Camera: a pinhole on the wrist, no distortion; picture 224 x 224 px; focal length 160.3 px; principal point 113.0 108.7 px. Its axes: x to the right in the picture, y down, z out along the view. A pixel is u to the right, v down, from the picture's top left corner.
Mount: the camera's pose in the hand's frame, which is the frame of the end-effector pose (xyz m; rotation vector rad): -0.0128 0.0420 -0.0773 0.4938 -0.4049 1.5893
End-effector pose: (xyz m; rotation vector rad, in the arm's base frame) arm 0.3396 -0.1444 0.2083 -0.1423 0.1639 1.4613
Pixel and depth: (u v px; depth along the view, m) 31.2 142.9 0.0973
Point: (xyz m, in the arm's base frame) 0.3898 -0.1778 0.1918
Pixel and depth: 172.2 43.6 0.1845
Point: 0.3434 -0.0518 0.3040
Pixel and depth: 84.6 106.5 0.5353
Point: 0.6733 -0.0792 0.5152
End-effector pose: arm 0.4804 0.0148 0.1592 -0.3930 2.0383 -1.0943
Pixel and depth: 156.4 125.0 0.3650
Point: 0.7067 -0.1734 0.1383
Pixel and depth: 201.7 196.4 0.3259
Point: 0.8216 -0.0513 0.1413
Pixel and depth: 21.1 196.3 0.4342
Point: 0.7014 -0.2013 0.5445
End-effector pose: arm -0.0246 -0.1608 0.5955 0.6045 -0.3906 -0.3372
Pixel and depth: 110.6 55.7 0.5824
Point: -0.0611 -0.6480 0.7955
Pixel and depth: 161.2 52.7 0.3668
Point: -0.0438 -0.3948 0.8146
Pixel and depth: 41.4 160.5 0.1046
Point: -0.0615 -0.1824 0.5422
